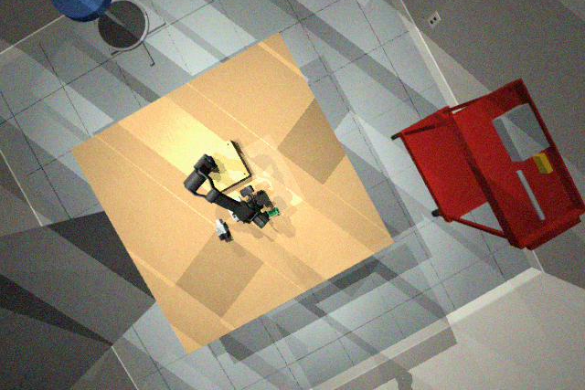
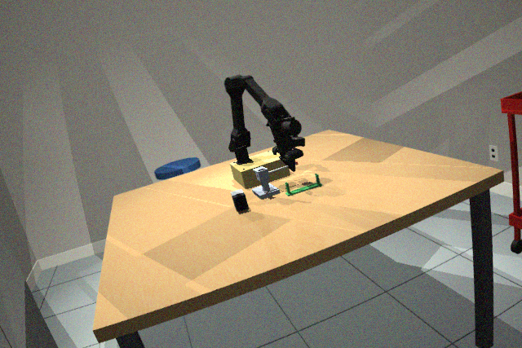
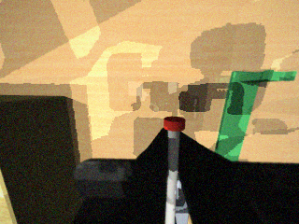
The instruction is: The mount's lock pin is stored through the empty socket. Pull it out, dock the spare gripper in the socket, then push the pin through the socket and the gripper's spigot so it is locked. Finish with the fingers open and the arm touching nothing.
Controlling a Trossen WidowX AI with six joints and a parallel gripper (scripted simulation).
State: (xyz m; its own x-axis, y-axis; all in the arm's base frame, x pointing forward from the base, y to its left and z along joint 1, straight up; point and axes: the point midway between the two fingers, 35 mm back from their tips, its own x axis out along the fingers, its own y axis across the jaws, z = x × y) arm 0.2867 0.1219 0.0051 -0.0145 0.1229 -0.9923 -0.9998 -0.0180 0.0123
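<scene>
The green cradle is 90 mm ahead of my gripper tip, 30 mm below it and 10 mm to the right of it. From my gripper tip the other things lie so: socket (130 mm to the right, 10 mm behind); spare gripper (250 mm to the right, 40 mm ahead, 20 mm below).
</scene>
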